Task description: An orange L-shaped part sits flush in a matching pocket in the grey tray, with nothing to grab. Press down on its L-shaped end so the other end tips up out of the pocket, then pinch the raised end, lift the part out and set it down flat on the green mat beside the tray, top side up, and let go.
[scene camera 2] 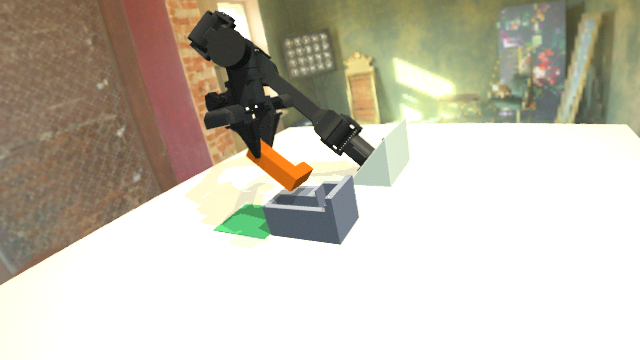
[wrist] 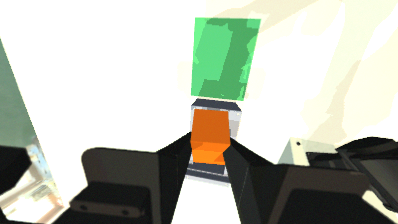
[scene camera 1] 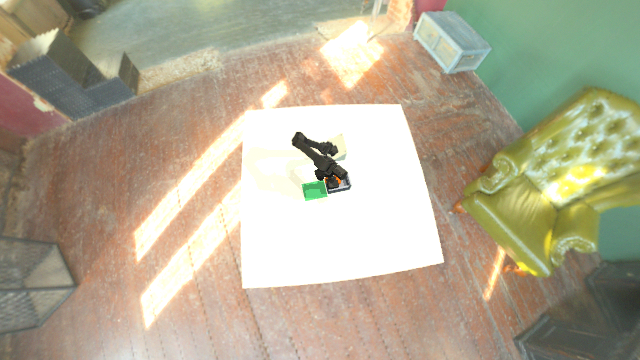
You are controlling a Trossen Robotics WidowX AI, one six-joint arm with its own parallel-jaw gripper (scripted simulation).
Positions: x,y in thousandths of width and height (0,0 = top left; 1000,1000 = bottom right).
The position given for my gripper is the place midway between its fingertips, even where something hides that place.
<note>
My gripper (scene camera 2: 412,432) carries an orange L-shaped part (scene camera 2: 446,482). Also in view: a green mat (scene camera 2: 391,615).
The orange L-shaped part also shows in the wrist view (wrist: 529,614). My gripper also shows in the wrist view (wrist: 521,614). The green mat is seen too in the wrist view (wrist: 562,221).
</note>
